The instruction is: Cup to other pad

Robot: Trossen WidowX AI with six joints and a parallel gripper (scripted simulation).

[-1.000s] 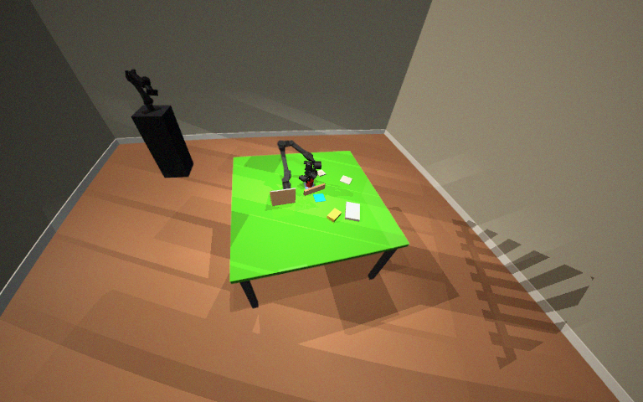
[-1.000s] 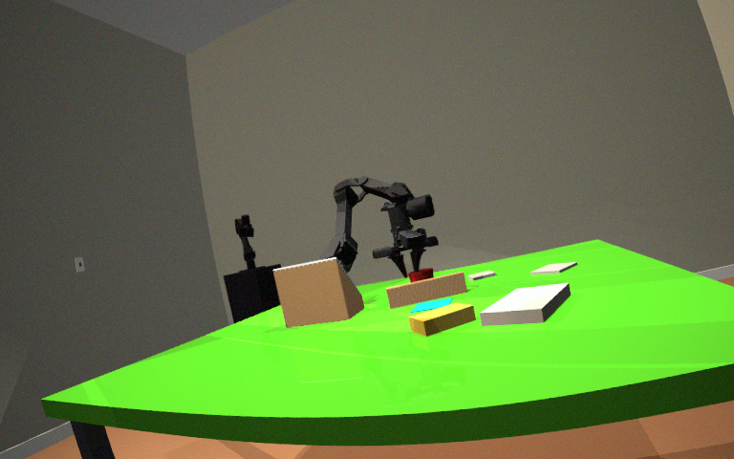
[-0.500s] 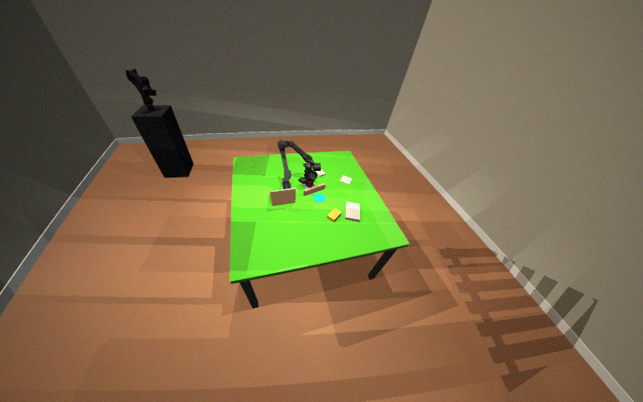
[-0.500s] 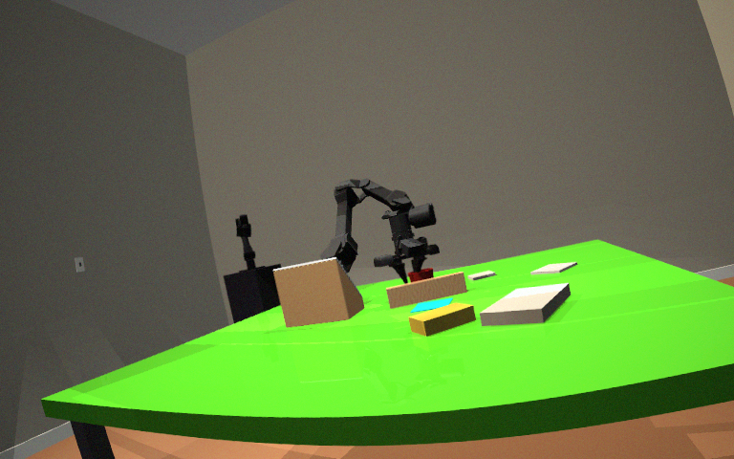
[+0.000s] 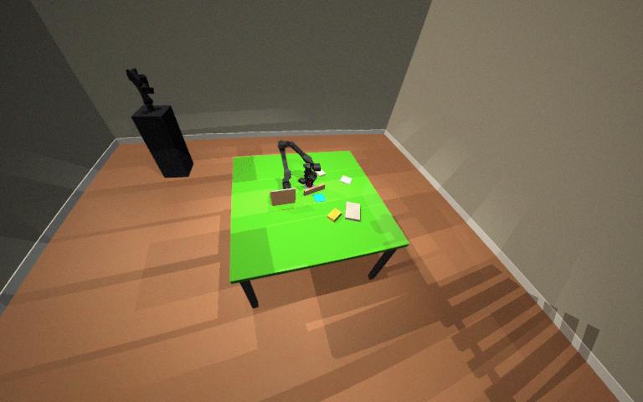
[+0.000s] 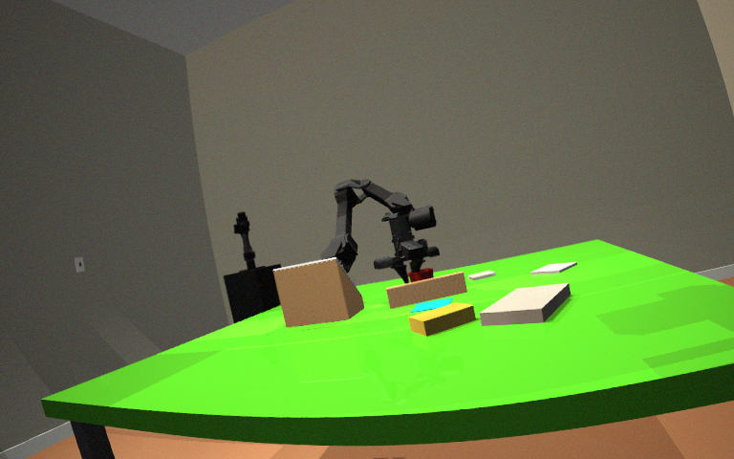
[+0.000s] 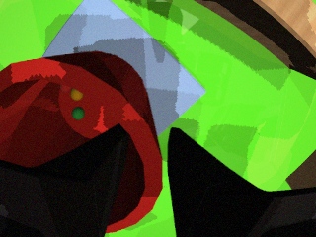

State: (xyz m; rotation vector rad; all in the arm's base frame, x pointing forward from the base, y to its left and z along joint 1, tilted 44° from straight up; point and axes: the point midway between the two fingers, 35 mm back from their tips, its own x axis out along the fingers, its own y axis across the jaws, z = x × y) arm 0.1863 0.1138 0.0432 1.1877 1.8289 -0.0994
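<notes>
Now: gripper tip 40 mm above the pale blue-grey pad, 30 mm short of it and 20 mm to the right of it. Round my gripper tip: low wooden bar 60 mm to the right, 60 mm ahead, 20 mm below; then yellow block 360 mm to the right, 170 mm ahead, 20 mm below; then cyan pad 140 mm to the right, 90 mm ahead, 40 mm below.
</notes>
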